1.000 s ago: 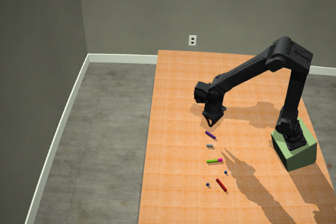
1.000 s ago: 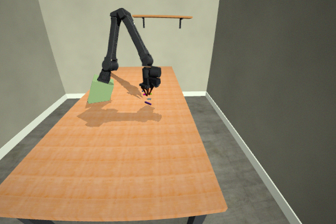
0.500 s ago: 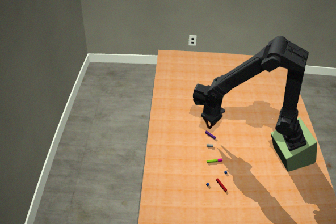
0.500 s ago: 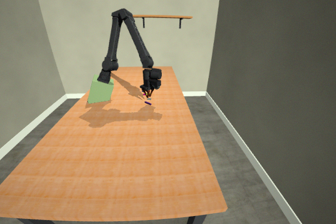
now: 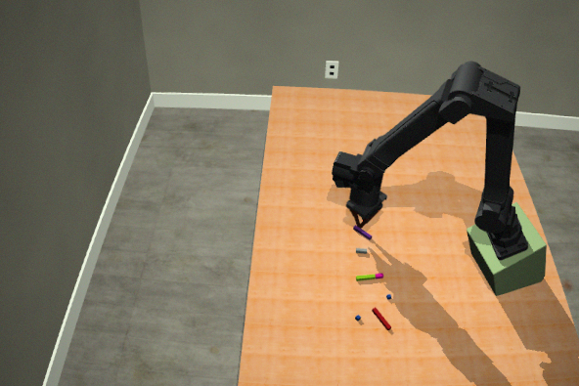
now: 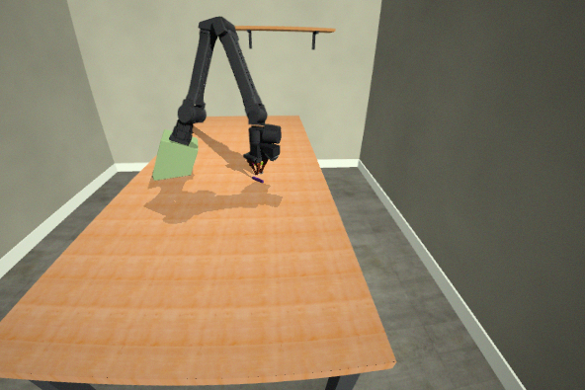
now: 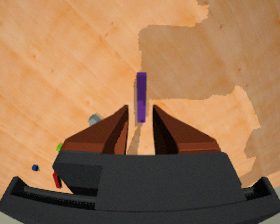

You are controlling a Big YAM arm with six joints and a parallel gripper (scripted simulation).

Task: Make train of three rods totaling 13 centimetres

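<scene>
The purple rod lies 40 mm below my hand. The rest, counted from my hand: lime rod (20 mm ahead, 160 mm to the left, 40 mm below); magenta rod (20 mm behind, 160 mm to the left, 40 mm below); grey rod (10 mm ahead, 70 mm to the left, 40 mm below).
</scene>
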